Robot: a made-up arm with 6 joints.
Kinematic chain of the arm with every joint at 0, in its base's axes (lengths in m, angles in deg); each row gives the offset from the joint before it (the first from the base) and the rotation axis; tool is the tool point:
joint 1: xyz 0 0 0.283 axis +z
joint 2: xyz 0 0 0 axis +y
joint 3: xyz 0 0 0.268 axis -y
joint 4: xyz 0 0 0 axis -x
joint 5: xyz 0.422 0 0 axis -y
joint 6: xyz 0 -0.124 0 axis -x
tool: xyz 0 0 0
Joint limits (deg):
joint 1: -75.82..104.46
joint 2: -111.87..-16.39
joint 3: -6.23..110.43
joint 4: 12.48..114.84
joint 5: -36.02..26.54
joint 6: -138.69..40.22
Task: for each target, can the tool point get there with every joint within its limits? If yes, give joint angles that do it. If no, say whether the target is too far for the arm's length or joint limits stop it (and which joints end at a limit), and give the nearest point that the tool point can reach.
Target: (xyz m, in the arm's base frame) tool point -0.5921 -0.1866 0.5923
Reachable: yes | joints 8.75 -50.64 99.65 40.44 -16.16 22.81
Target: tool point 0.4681 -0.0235 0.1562
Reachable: no: joint limits stop it (at a limit: joint 2, joint 3, joint 4) | nearest point 0.3558 -0.0179 0.6409 | short by 0.498 m
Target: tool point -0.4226 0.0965 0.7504
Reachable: yes | joints -22.76 -75.37 24.18 53.07 5.55 -70.95
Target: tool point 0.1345 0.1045 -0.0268
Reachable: no: joint limits stop it (at a limit: joint 1, joint 2, joint 3, joint 4) | nearest point -0.0683 0.4831 -0.1841 | short by 0.457 m
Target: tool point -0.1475 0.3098 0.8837
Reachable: yes | joints -60.22 -45.23 48.98 102.04 -23.42 -118.41
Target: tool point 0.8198 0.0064 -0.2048
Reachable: no: too far | nearest point 0.2436 -0.4841 -0.1351 | short by 0.760 m
